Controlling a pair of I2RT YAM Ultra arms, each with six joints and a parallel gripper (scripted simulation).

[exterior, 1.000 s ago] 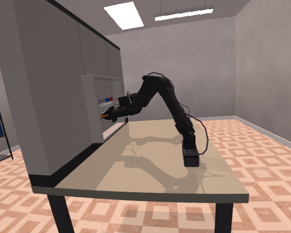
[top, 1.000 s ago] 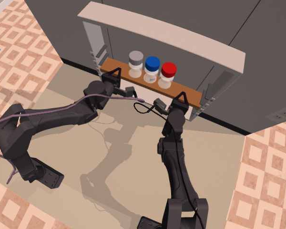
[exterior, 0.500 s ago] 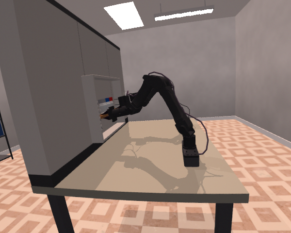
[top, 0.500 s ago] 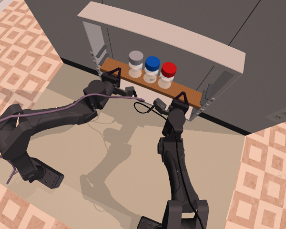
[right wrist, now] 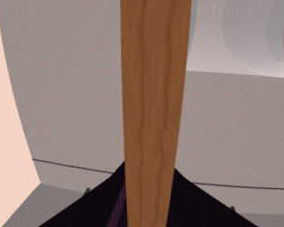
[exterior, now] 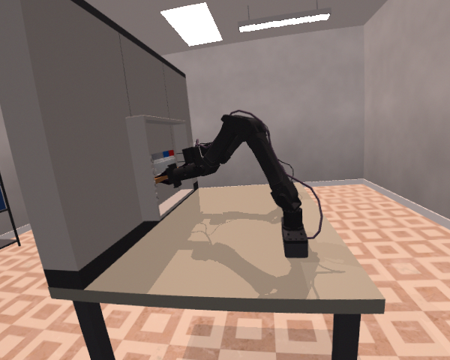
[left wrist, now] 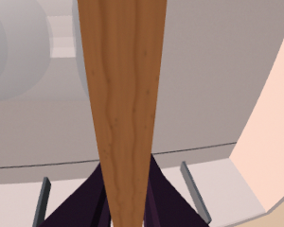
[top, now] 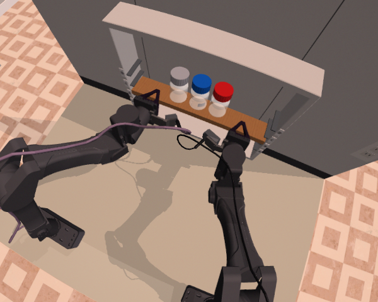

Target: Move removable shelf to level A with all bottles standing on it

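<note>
My left gripper is now 2 cm short of the grey-capped bottle, 7 cm to the left of it and 6 cm below it. From my left hand the other things lie so: blue-capped bottle 2 cm ahead, 14 cm to the right, 6 cm above; then shelf 1 cm ahead, 15 cm to the right; then white wall rack 1 cm ahead, 15 cm to the right, 6 cm above.
Now: right hand 1 cm short of the red-capped bottle, 9 cm to the right of it and 6 cm below it. From my right hand the other things lie so: blue-capped bottle 1 cm ahead, 16 cm to the left, 6 cm above; shelf 15 cm to the left; white wall rack 15 cm to the left, 6 cm above.
</note>
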